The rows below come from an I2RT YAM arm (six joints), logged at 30 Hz.
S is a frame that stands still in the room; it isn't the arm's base.
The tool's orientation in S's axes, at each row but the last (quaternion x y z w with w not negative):
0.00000, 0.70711, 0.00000, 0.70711
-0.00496, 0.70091, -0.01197, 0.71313
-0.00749, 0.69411, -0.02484, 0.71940
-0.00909, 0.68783, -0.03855, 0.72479
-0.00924, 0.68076, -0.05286, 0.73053
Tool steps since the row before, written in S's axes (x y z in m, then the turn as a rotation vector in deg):
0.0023, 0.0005, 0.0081, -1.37, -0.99, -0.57
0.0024, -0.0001, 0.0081, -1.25, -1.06, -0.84
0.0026, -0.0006, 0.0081, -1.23, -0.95, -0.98
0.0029, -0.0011, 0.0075, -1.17, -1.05, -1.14
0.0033, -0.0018, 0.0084, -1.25, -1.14, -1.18
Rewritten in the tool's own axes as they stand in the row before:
-0.0081, 0.0005, 0.0023, 0.57, -0.99, -1.37
-0.0081, -0.0003, 0.0025, 0.84, -1.05, -1.25
-0.0080, -0.0009, 0.0029, 0.98, -0.94, -1.24
-0.0073, -0.0015, 0.0033, 1.15, -1.02, -1.19
-0.0080, -0.0023, 0.0040, 1.19, -1.11, -1.26

